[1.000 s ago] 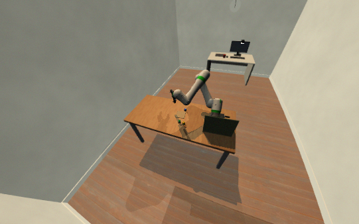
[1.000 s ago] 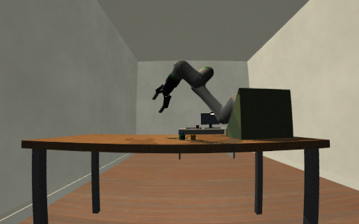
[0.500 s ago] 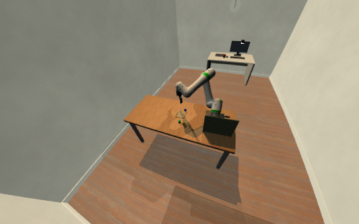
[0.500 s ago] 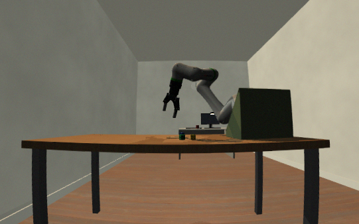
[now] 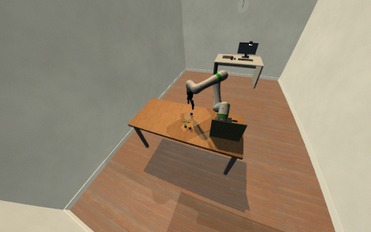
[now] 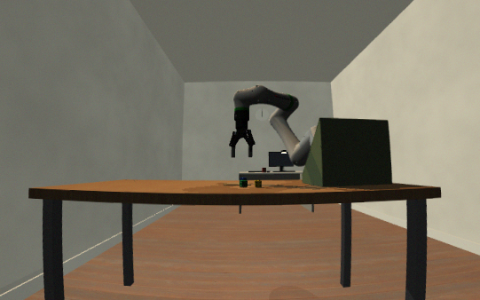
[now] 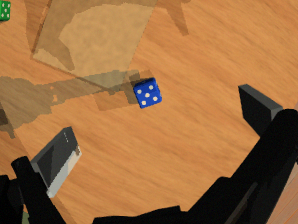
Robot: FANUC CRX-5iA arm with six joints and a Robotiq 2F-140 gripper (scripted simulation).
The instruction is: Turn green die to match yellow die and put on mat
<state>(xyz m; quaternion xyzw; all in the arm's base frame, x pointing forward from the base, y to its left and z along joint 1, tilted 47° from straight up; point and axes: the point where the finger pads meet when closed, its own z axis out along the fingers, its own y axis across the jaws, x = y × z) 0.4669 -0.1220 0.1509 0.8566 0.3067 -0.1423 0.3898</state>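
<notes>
Right now my hand is 1 cm past the blue die, 1 cm to the right of it and 15 cm above it. From my hand the other things lie so: yellow die: 5 cm behind, 28 cm to the left, 15 cm below; then pale mat: 4 cm ahead, 12 cm to the left, 16 cm below; then green die: 1 cm ahead, 27 cm to the left, 15 cm below.
</notes>
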